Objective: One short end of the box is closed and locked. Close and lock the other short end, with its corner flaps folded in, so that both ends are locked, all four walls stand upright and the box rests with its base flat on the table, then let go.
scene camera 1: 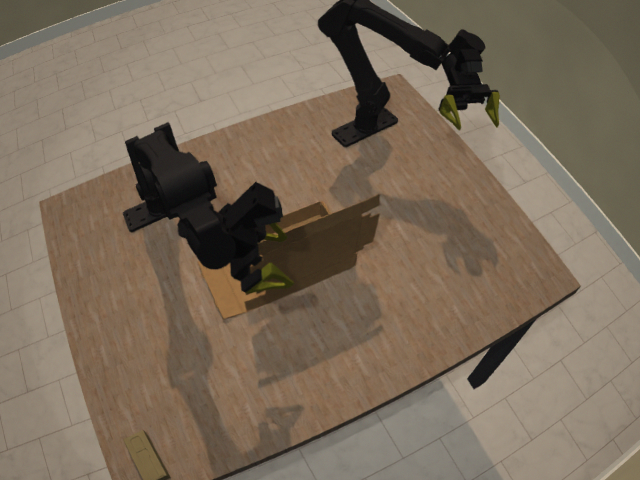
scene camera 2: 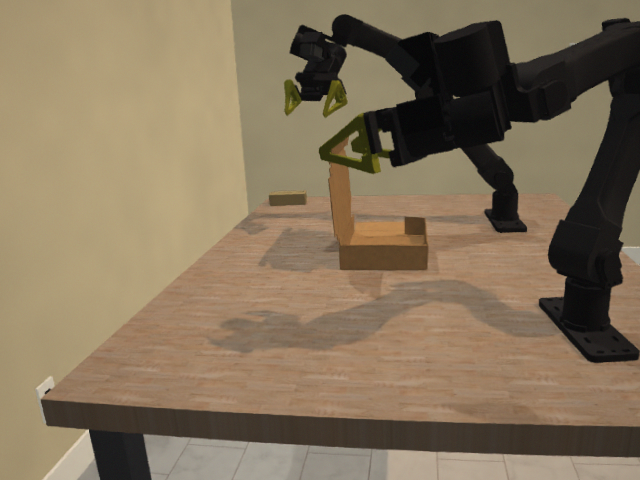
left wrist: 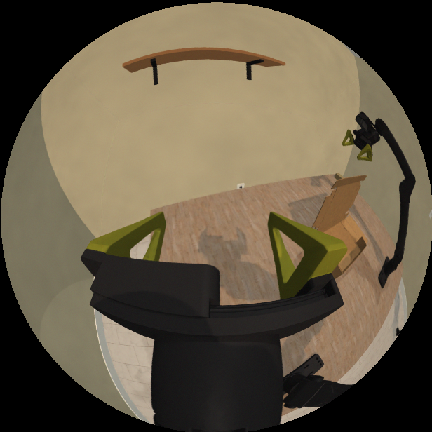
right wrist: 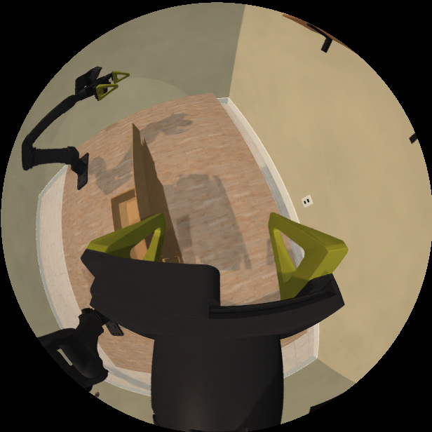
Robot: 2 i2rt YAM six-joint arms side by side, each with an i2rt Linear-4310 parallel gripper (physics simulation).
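Frame: origin at the left arm's base, x ahead, y down, z left, level; centimetres.
Where they show: left gripper, fingertip midpoint: (scene camera 1: 479,127) (scene camera 2: 336,150); right gripper, fingertip midpoint: (scene camera 1: 288,261) (scene camera 2: 304,114); left arm's base, link origin: (scene camera 1: 365,127) (scene camera 2: 583,328); right arm's base, link origin: (scene camera 1: 160,208) (scene camera 2: 504,221).
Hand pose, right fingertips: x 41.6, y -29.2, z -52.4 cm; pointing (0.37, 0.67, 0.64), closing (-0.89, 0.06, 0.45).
Observation:
Things, the pixels of their centre, and the offset from my right fingertips. "*": a spot on its surface instead. Level surfaces: height alone.
- table with its large lid panel, surface spot: (scene camera 1: 320,250) (scene camera 2: 340,191) * dy +15.4, dx -7.0, dz +12.0 cm
- end flap, surface spot: (scene camera 1: 224,294) * dy +28.6, dx -16.4, dz -7.5 cm
- small olive block, body centre: (scene camera 1: 146,458) (scene camera 2: 288,198) dy +27.5, dx +8.6, dz -41.9 cm
- wooden table, surface height: dy +29.2 cm
The cardboard box sits on the table with its large lid panel (scene camera 1: 320,250) (scene camera 2: 340,201) (left wrist: 340,202) (right wrist: 145,185) standing upright. Its closed short end (scene camera 2: 382,256) is an upright wall in scene camera 2. At the other short end, the end flap (scene camera 1: 224,294) lies outward, low over the table. The corner flaps there are mostly hidden by the right arm in scene camera 1. My right gripper (scene camera 1: 288,261) (scene camera 2: 307,113) (right wrist: 216,217) is open and empty, above the box beside the lid panel. My left gripper (scene camera 1: 478,126) (scene camera 2: 330,149) (left wrist: 216,217) is open and empty, raised away from the box.
A small olive block (scene camera 1: 146,455) (scene camera 2: 287,198) lies near a table edge. The wooden table (scene camera 1: 413,320) (scene camera 2: 310,377) carries both arm bases. The right arm reaches over the box's open end. A wall shelf (left wrist: 205,53) and a wall outlet (right wrist: 307,201) show beyond the table.

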